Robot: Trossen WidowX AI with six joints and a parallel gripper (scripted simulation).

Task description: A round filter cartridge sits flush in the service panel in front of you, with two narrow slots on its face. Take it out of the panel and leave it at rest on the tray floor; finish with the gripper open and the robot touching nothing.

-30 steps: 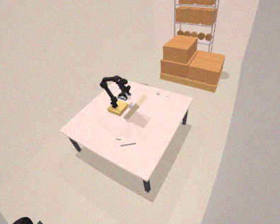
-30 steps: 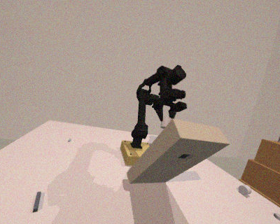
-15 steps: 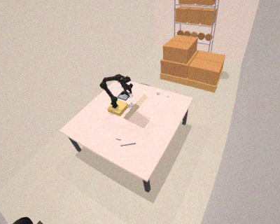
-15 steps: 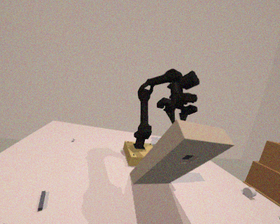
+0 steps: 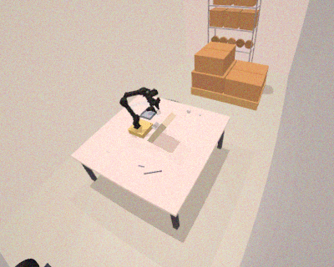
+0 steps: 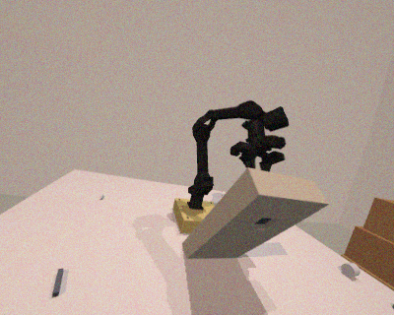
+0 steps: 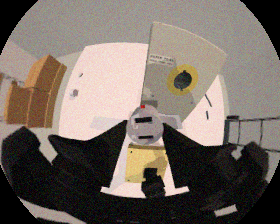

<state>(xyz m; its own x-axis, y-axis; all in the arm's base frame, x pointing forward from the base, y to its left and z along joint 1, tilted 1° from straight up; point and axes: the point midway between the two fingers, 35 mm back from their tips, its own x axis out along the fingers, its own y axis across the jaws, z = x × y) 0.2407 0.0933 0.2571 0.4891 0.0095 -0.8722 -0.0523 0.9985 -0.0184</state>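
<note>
Right now my gripper tip is 32 cm past the grey tray, 27 cm above it and 19 cm to the right of it. Also, from my gripper tip: grey round filter cartridge right at my gripper tip; then dark bar 48 cm to the right, 28 cm below, 9 cm ahead; then beige service panel 12 cm below, 8 cm to the right, 7 cm ahead.
</note>
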